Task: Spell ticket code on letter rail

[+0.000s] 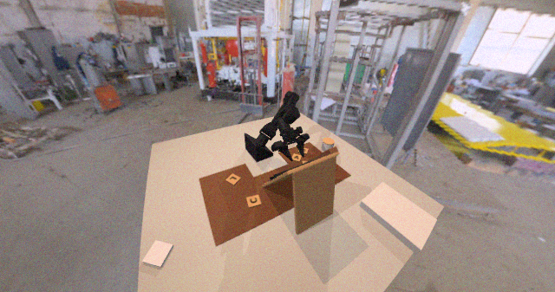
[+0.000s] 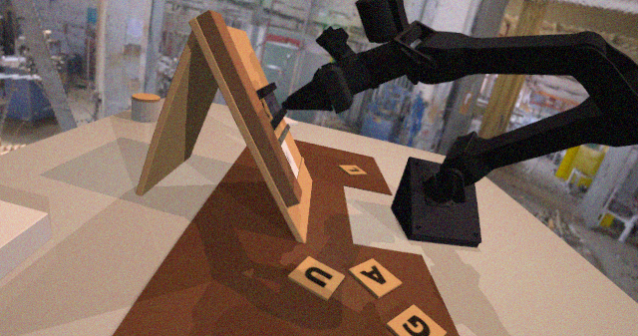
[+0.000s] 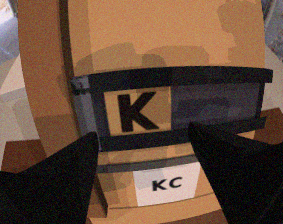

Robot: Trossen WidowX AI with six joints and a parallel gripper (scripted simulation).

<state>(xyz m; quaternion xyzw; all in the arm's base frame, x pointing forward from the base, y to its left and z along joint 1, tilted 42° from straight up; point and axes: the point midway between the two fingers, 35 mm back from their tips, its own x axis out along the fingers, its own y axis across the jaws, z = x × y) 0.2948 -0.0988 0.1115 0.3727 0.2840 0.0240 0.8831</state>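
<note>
My gripper tip is 110 mm above the white ticket, 30 mm past it and 20 mm to the left of it. The rest, counted from my gripper tip: brown mat: 190 mm below, 130 mm behind, 30 mm to the right; then letter tile: 190 mm below, 180 mm to the left, 70 mm behind; then pale box: 430 mm ahead, 260 mm to the left, 170 mm below.
</note>
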